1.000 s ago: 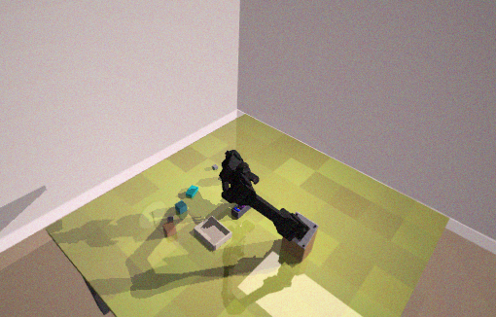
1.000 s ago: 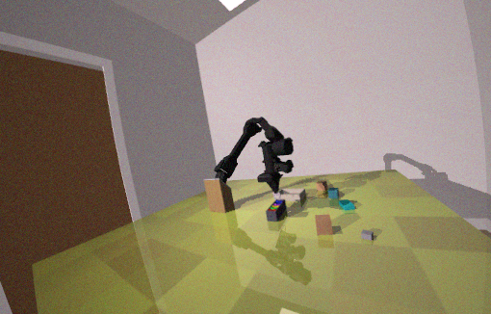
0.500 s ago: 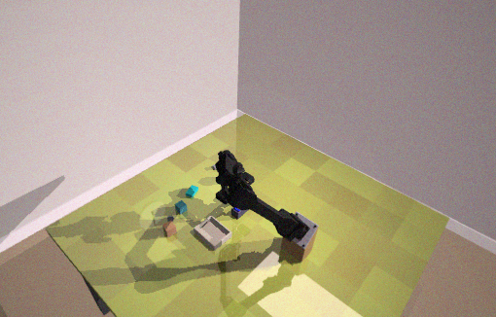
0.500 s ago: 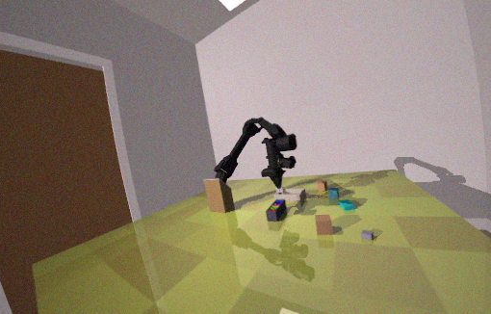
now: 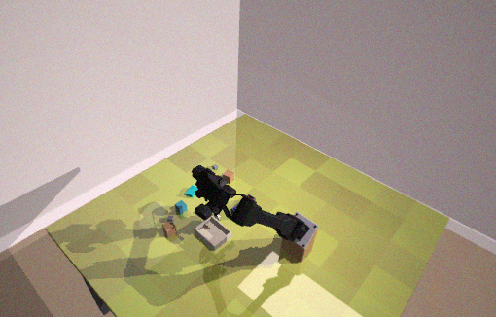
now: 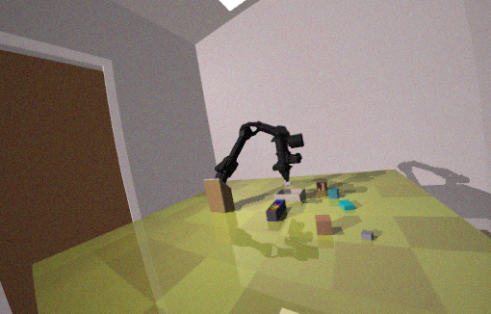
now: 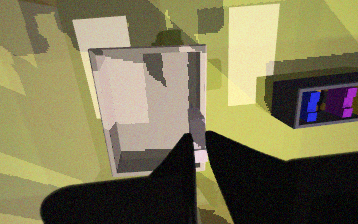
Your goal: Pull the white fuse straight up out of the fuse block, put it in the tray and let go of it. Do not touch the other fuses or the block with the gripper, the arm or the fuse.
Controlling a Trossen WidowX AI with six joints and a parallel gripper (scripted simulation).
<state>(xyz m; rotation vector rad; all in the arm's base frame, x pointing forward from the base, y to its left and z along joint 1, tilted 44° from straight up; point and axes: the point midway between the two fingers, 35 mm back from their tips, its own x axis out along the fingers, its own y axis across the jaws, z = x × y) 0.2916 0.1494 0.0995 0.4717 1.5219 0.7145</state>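
The tray is 90 mm below my gripper tip, 30 mm to the left of it and 10 mm behind it. Also, from my gripper tip: white fuse: 10 mm below.
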